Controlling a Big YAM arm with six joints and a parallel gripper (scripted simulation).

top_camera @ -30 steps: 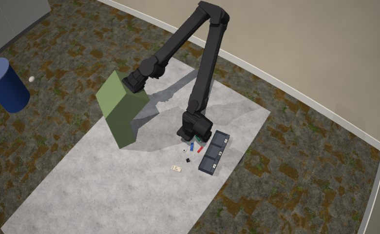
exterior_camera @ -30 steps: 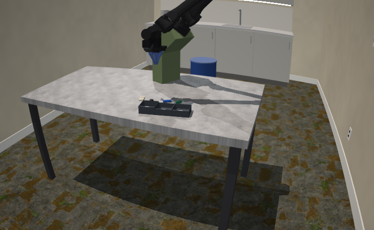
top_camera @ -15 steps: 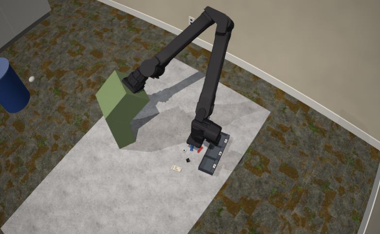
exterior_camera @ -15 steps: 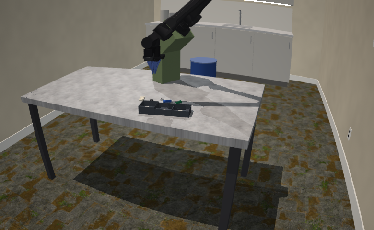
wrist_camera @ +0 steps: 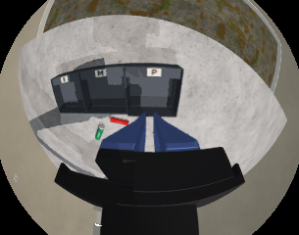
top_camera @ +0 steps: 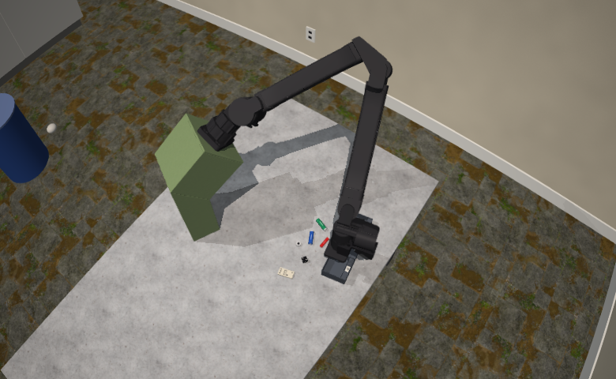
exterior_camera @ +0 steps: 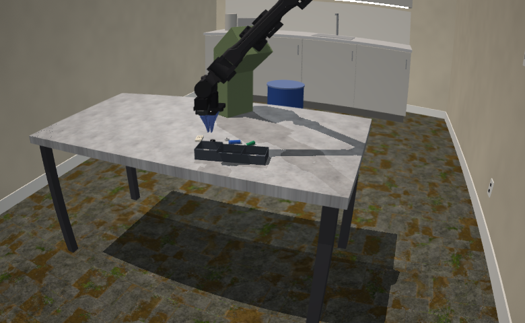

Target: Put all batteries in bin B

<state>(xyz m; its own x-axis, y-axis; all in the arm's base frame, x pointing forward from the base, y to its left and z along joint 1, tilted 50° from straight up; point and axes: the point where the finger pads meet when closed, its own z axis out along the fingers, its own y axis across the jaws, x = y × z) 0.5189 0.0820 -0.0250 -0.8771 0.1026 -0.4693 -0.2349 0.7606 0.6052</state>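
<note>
Now: the dark three-compartment bin 10 mm behind my hand, 80 mm to the left of it and 80 mm below it. The rest, counted from my hand: black die 100 mm behind, 50 mm to the right, 90 mm below; then red battery 80 mm behind, 50 mm to the left, 90 mm below; then blue battery 130 mm behind, 30 mm to the left, 90 mm below.
</note>
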